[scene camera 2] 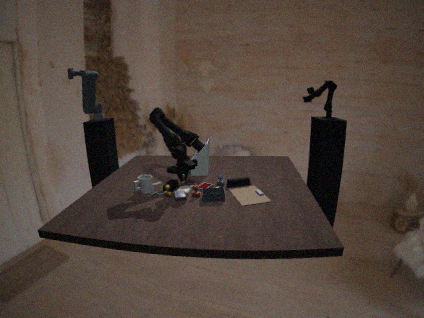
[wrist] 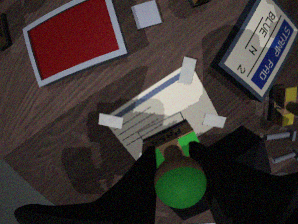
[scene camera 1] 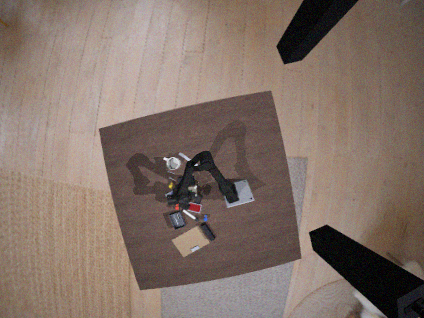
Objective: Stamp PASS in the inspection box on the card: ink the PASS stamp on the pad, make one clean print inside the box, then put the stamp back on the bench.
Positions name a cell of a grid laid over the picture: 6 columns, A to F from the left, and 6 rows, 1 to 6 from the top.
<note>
I see my gripper (wrist: D5), a green-knobbed stamp (wrist: D5) and a white card (wrist: D3).
</note>
